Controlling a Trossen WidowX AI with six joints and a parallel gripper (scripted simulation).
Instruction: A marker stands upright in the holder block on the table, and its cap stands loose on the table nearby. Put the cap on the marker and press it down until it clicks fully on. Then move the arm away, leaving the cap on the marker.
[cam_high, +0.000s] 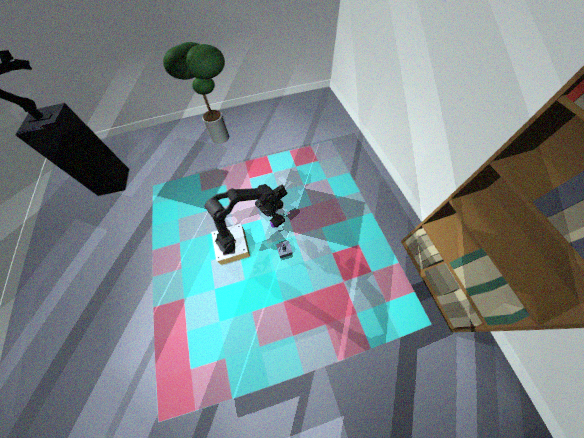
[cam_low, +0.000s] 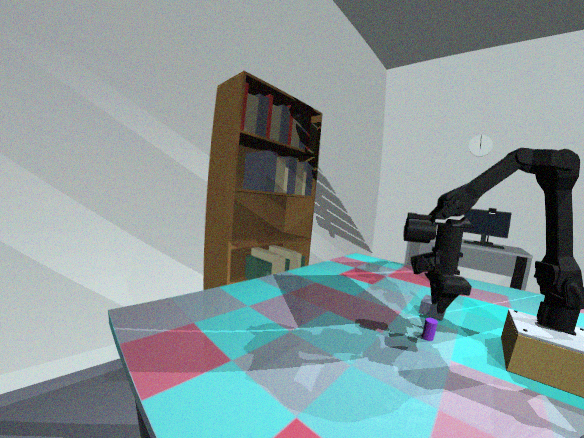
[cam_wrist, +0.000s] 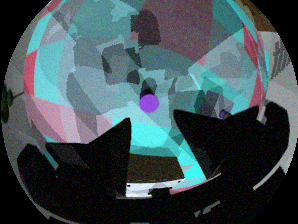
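The marker cap lies 60 mm below my gripper tip.
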